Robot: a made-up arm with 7 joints.
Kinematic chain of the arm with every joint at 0, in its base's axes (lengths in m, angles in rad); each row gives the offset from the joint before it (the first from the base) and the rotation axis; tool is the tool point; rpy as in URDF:
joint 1: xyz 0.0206 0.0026 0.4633 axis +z
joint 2: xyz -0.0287 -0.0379 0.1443 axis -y
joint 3: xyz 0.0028 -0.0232 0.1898 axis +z
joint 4: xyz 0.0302 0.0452 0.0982 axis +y
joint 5: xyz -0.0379 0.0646 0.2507 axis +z
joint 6: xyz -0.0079 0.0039 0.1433 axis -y
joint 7: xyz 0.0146 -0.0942 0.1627 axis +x
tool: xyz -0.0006 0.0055 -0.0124 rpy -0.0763 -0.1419 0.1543
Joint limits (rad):
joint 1: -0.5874..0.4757
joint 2: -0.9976..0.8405
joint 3: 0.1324..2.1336
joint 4: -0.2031..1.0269
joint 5: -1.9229..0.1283
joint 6: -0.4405..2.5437
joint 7: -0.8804..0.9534
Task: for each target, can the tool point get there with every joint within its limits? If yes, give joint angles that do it. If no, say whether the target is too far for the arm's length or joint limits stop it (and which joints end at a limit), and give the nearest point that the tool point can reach.
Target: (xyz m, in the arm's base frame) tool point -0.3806 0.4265 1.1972
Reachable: yes | joints -0.3391 0.6693 1.3667 0.7629 -1.0040 0.2243 0.0121
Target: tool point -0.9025 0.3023 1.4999
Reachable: no: too far | nearest point -0.6091 0.2071 1.2074 | short by 0.425 m
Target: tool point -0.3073 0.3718 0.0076
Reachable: no: joint limits stop it (at a limit: joint 1, joint 2, joint 3, joint 4, joint 5, joint 7) | nearest point -0.5276 0.4241 0.6494 | short by 0.681 m
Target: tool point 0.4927 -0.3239 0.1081
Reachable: no: joint limits stop it (at a limit: joint 1, joint 2, joint 3, joint 4, joint 5, joint 6, joint 7) | nearest point 0.6017 -0.3508 0.4740 | short by 0.383 m
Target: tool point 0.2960 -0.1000 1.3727
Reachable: yes | joints -0.3711 -0.5617 0.9905 0.2338 -0.9856 0.8288 -0.3702
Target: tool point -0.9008 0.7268 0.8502
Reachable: no: too far | nearest point -0.6266 0.5113 0.8527 | short by 0.349 m
